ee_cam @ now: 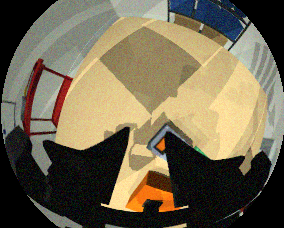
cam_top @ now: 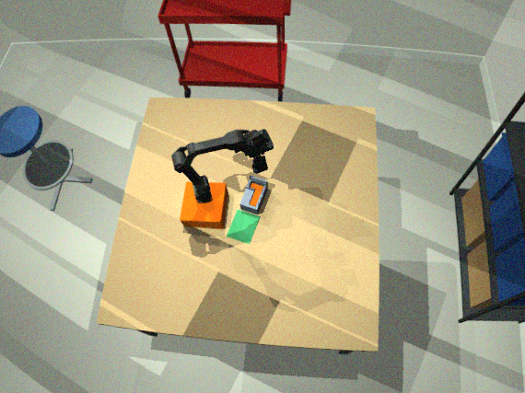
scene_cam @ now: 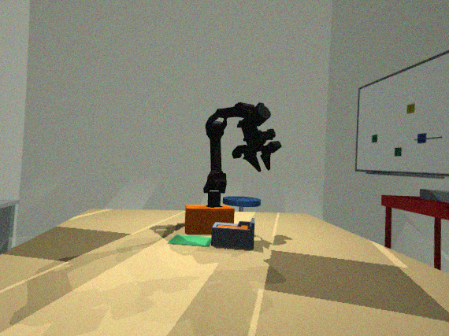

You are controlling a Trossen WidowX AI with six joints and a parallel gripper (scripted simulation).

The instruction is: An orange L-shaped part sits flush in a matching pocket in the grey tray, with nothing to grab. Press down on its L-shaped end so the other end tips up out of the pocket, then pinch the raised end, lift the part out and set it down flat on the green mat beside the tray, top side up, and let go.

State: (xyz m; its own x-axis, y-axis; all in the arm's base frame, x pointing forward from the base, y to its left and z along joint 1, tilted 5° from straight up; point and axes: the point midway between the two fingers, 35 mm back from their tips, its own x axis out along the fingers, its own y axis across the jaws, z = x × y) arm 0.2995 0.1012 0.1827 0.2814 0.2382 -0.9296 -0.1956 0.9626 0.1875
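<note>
Right now my gripper tip is 5 cm past the orange L-shaped part, 8 cm to the left of it and 23 cm above it. The rest, counted from my gripper tip: green mat: 12 cm behind, 23 cm to the right, 29 cm below.
</note>
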